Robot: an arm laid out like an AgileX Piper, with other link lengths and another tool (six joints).
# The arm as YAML. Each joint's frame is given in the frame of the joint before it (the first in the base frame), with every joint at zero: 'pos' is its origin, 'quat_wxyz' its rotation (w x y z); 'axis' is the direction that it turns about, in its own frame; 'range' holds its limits. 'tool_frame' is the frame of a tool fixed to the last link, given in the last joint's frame.
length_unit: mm
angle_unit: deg
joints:
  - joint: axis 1
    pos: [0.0, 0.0, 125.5]
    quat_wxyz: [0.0, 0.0, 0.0, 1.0]
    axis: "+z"
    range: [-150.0, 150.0]
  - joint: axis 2
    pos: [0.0, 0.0, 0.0]
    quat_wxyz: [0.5, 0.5, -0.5, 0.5]
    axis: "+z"
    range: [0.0, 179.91]
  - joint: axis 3
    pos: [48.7, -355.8, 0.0]
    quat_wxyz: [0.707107, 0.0, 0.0, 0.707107]
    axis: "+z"
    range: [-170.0, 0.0]
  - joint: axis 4
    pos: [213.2, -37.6, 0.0]
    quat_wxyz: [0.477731, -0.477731, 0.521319, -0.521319]
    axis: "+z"
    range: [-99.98, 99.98]
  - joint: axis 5
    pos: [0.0, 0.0, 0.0]
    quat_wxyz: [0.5, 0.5, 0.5, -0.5]
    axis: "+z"
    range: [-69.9, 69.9]
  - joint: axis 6
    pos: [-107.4, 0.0, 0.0]
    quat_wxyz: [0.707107, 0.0, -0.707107, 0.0]
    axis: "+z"
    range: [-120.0, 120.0]
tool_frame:
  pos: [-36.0, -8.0, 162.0]
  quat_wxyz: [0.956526, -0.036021, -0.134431, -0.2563]
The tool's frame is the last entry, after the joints.
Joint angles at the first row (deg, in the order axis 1, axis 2, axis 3, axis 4, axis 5, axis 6):
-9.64, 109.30, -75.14, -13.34, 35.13, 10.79
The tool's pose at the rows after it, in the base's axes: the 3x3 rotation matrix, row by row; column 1 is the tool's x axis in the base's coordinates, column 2 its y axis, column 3 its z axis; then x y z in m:
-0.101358, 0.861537, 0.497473; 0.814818, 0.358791, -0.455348; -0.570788, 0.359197, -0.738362; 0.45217, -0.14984, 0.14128
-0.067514, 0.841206, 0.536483; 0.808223, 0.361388, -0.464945; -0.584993, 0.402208, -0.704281; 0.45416, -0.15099, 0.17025
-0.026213, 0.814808, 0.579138; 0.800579, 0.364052, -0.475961; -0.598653, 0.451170, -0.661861; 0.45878, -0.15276, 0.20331
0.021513, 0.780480, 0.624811; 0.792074, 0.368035, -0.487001; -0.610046, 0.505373, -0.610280; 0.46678, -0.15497, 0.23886
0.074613, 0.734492, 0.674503; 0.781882, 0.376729, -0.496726; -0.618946, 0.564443, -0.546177; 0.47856, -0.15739, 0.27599
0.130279, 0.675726, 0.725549; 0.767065, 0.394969, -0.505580; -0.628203, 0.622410, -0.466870; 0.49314, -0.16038, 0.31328
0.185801, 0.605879, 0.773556; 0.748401, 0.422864, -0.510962; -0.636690, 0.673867, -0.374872; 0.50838, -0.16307, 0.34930
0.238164, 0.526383, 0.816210; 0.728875, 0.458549, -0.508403; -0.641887, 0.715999, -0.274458; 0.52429, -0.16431, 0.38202
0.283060, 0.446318, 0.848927; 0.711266, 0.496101, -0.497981; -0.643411, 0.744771, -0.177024; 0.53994, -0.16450, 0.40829
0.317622, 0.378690, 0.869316; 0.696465, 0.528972, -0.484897; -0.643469, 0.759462, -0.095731; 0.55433, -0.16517, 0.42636
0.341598, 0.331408, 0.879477; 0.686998, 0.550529, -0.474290; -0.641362, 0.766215, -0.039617; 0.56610, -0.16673, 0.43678
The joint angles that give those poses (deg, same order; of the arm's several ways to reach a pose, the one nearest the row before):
-9.64, 106.70, -75.63, -13.34, 35.71, 10.72
-9.64, 103.96, -77.06, -13.34, 36.65, 10.64
-9.64, 101.54, -79.63, -13.32, 37.88, 10.56
-9.64, 99.74, -83.24, -13.30, 38.97, 10.49
-9.64, 98.64, -87.43, -13.36, 39.24, 10.44
-9.64, 98.16, -91.51, -13.85, 38.13, 10.44
-9.64, 98.02, -94.81, -14.74, 35.49, 10.48
-9.66, 98.20, -97.02, -15.80, 31.22, 10.52
-9.79, 98.75, -98.11, -16.88, 25.85, 10.57
-10.08, 99.70, -98.68, -17.93, 20.61, 10.65
-10.45, 100.86, -99.24, -18.64, 16.67, 10.75

